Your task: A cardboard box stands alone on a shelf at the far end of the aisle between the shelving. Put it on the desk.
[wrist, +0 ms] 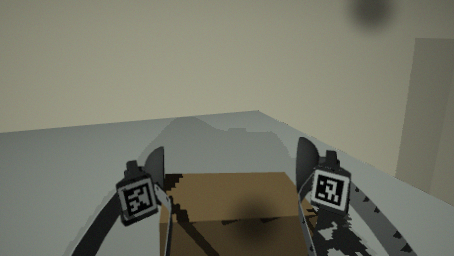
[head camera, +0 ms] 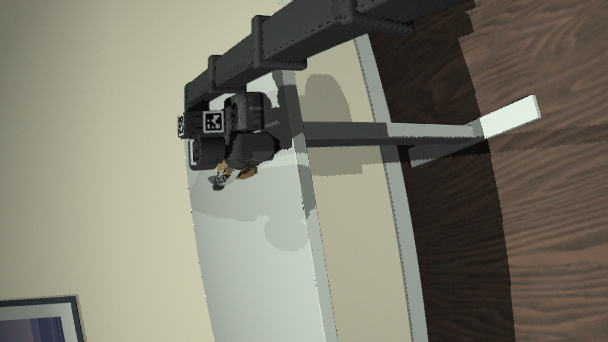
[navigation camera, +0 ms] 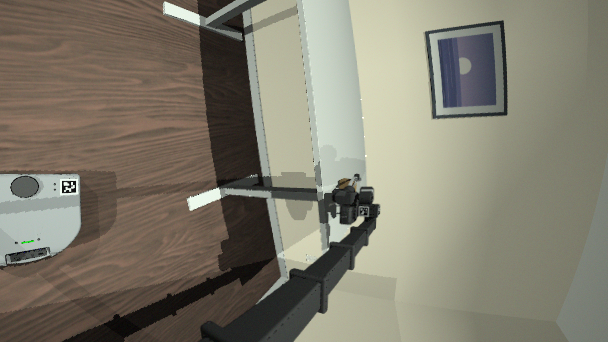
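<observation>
The brown cardboard box is between the two fingertips of my gripper, which is shut on its sides. The box is over the white desk, near one end and toward the wall side. In the head and navigation views the wrist hides much of the box. Its underside is hidden, so I cannot tell whether it touches the desk top. The shelf and the aisle do not show.
My extended arm reaches across the desk's end. The desk leg has a white foot on the wood floor. A framed picture hangs on the wall. My base stands on the floor.
</observation>
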